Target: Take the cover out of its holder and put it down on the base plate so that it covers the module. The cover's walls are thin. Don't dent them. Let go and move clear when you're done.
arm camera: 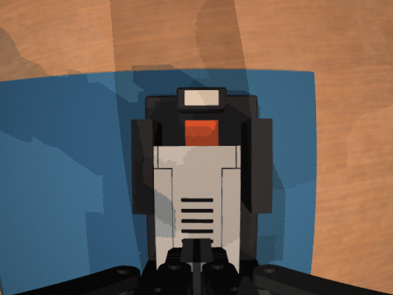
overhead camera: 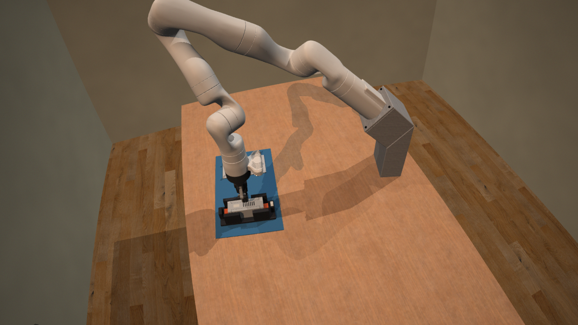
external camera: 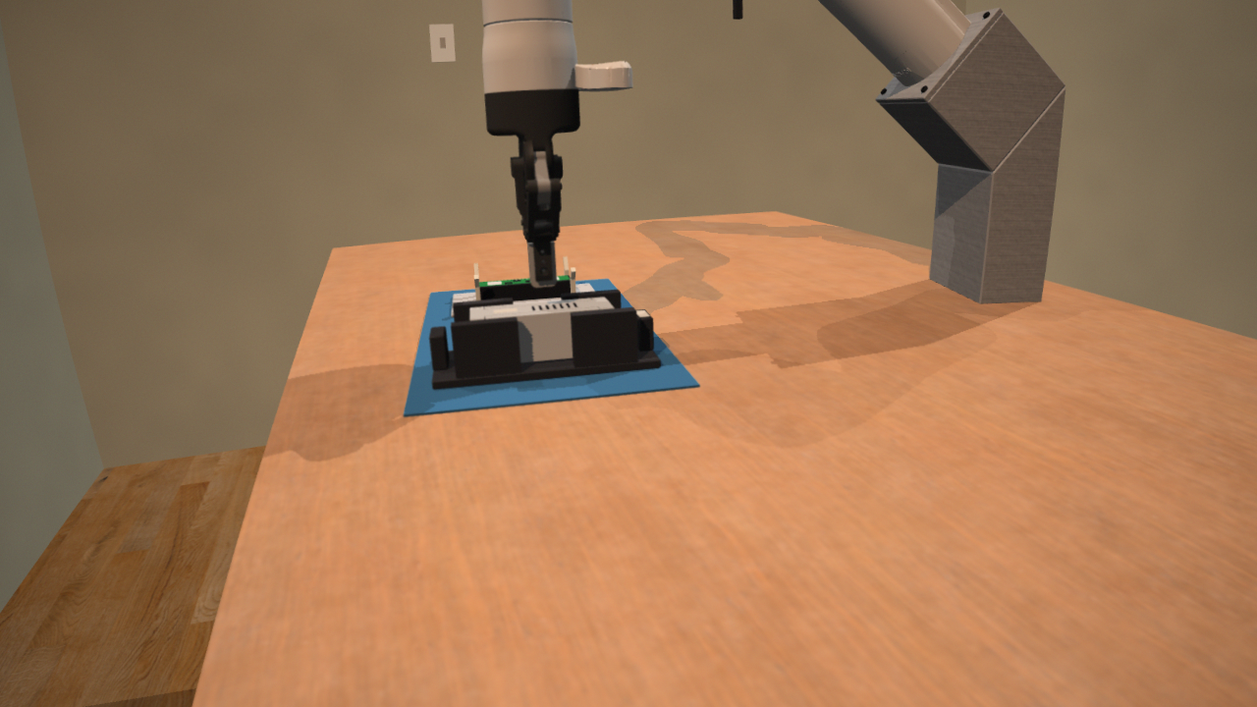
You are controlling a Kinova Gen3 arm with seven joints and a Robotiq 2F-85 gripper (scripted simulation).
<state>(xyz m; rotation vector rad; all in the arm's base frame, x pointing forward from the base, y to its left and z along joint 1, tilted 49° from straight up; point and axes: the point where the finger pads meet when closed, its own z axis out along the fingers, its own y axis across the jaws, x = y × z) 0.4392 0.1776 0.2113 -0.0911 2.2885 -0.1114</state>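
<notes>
The light grey cover lies 6 cm below my hand.
</notes>
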